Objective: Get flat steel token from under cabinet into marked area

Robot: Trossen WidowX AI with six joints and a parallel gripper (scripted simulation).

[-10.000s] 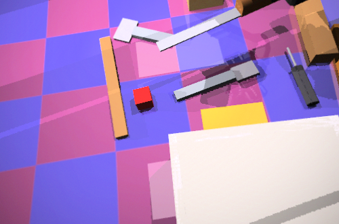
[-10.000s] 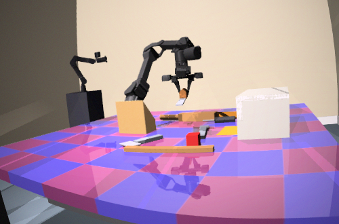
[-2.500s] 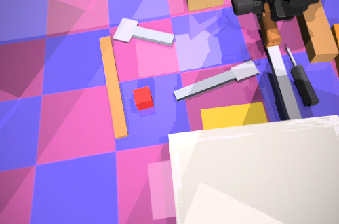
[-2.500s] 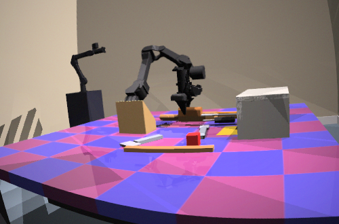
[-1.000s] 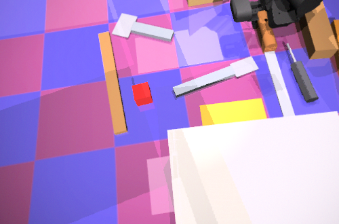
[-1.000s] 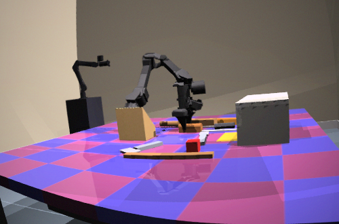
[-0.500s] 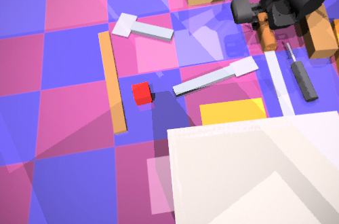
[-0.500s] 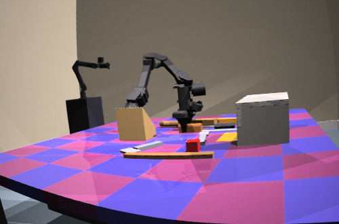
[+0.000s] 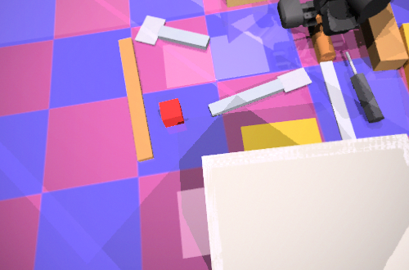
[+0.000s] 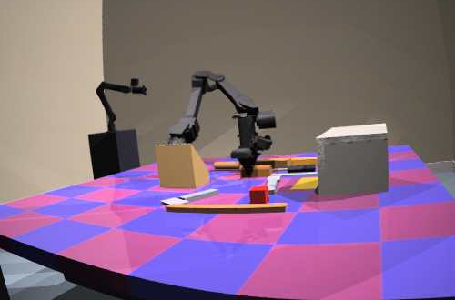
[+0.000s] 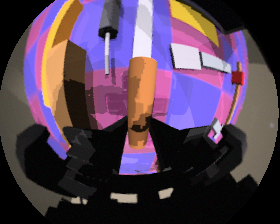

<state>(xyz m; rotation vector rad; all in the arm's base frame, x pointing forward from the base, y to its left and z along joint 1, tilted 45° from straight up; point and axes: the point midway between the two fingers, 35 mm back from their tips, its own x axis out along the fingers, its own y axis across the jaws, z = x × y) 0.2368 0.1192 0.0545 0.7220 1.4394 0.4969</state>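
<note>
Now: the black screwdriver 140 mm ahead of my gripper tip and 30 mm to the left of it. From my gripper tip the other things lie so: grey t-shaped tool 330 mm to the right, 100 mm behind; then wooden block 130 mm to the left, 50 mm behind, 10 mm above; then grey paddle-ended bar 140 mm to the right, 110 mm ahead.
</note>
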